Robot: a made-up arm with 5 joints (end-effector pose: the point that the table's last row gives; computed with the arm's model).
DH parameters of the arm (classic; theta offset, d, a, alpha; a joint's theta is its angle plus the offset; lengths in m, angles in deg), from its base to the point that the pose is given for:
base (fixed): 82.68 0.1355 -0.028 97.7
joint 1: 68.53 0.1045 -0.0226 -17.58
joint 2: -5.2 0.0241 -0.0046 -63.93
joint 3: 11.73 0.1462 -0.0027 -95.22
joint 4: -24.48 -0.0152 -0.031 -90
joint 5: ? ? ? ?
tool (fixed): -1.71 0.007 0 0
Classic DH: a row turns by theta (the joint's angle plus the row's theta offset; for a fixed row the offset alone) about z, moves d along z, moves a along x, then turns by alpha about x.
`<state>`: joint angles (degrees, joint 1 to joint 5).
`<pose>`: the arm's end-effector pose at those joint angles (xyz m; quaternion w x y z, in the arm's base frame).
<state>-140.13 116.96 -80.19 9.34 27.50</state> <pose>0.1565 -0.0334 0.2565 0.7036 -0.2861 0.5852 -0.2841</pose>
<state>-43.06 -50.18 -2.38 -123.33 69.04</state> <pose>0.1716 -0.0058 0.3342 0.6994 0.4553 0.5369 -0.1234</pose>
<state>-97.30 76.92 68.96 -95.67 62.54</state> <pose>0.1869 -0.2429 0.2622 0.3954 0.2486 0.4151 0.7807</pose>
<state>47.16 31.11 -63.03 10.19 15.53</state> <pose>0.0535 -0.1347 0.0704 0.6726 0.6040 0.4274 0.0063</pose>
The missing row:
joint 5: 80.97 0.0586 -0.1114 111.46
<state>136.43 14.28 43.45 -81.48 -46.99</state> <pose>0.0371 0.0187 0.0848 0.7125 -0.4945 0.3696 0.3334</pose>
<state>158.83 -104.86 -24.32 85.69 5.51</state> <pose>0.0625 -0.1542 0.0202 0.9521 -0.0720 0.1145 0.2741</pose>
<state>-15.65 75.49 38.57 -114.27 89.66</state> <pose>0.1774 -0.2609 -0.0223 0.1474 0.3874 -0.0127 0.9100</pose>
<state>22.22 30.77 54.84 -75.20 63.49</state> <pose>0.0623 -0.2288 -0.0283 0.4417 0.6006 -0.1322 0.6532</pose>
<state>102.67 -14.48 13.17 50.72 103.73</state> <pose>0.1411 -0.0964 0.0728 0.6245 0.4586 0.6323 -0.0056</pose>
